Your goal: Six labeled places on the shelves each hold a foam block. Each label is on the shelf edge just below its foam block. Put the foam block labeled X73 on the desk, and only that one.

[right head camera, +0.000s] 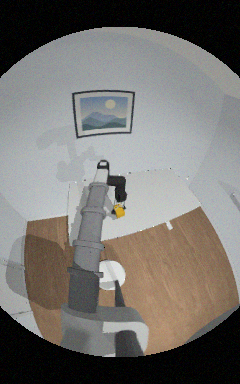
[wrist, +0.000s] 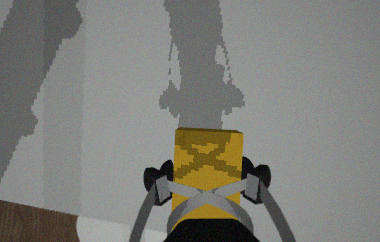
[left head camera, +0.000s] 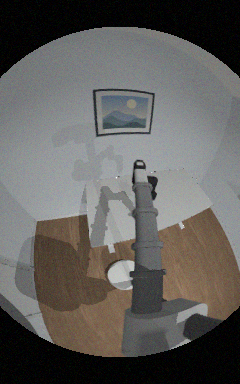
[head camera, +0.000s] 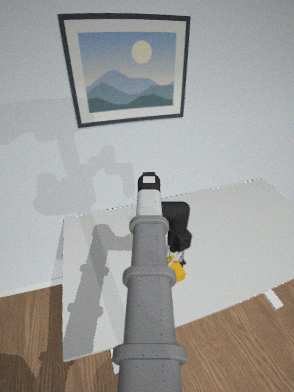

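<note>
A yellow foam block [head camera: 177,272] [right head camera: 118,211] [wrist: 207,160] is held between the two fingertips of my gripper [wrist: 205,172], which is shut on it. No label shows on the block. The block and gripper hang over the white desk [head camera: 235,225] [left head camera: 185,195] [right head camera: 160,200] [wrist: 310,100], above its top; the height is hard to tell. In the wrist view the gripper's shadow lies on the desk top beyond the block. In the left head camera view the block is hidden behind the arm. The shelves and their labels do not show.
The telescoping arm [head camera: 150,310] [left head camera: 148,260] [right head camera: 89,230] reaches out over the desk's left part. A framed picture [head camera: 130,70] [left head camera: 124,112] [right head camera: 104,114] hangs on the wall behind. My round white base [left head camera: 120,275] [right head camera: 112,275] stands on the wood floor before the desk's front edge.
</note>
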